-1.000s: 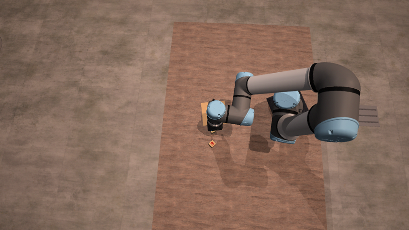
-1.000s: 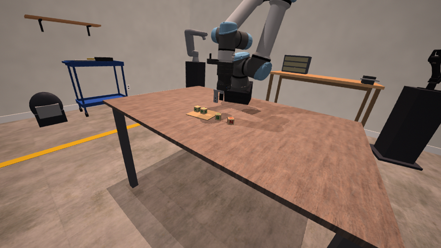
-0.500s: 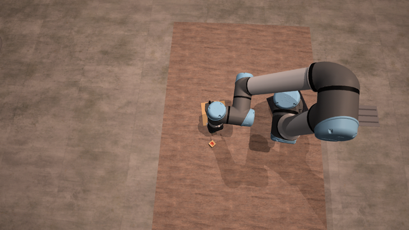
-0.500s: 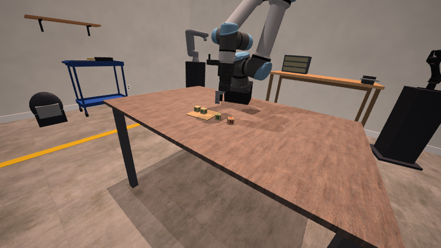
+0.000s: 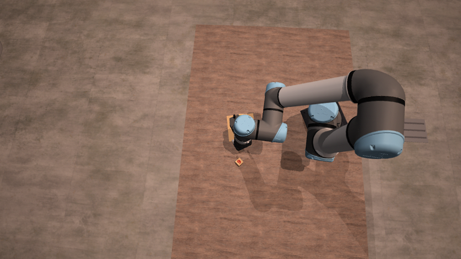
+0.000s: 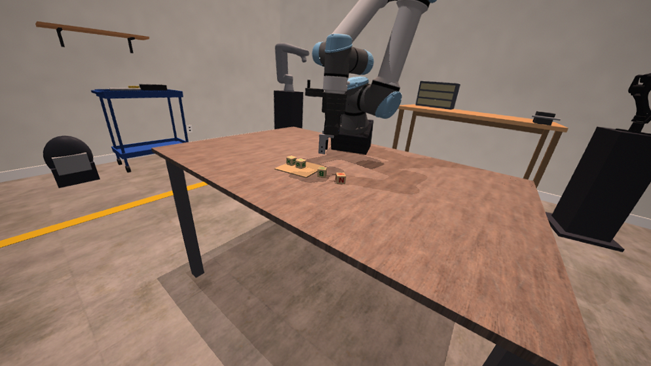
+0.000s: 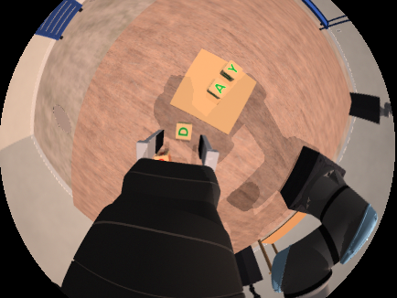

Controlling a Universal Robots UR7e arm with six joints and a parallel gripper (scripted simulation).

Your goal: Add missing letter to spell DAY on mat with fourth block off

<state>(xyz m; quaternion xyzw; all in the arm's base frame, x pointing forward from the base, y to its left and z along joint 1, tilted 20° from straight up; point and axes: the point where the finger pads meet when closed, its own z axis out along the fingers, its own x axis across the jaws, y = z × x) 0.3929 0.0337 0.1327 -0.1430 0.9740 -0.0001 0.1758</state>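
Now: the D block 90 mm below my hand. The rest, counted from my hand: mat (110 mm below, 100 mm to the right, 20 mm behind).
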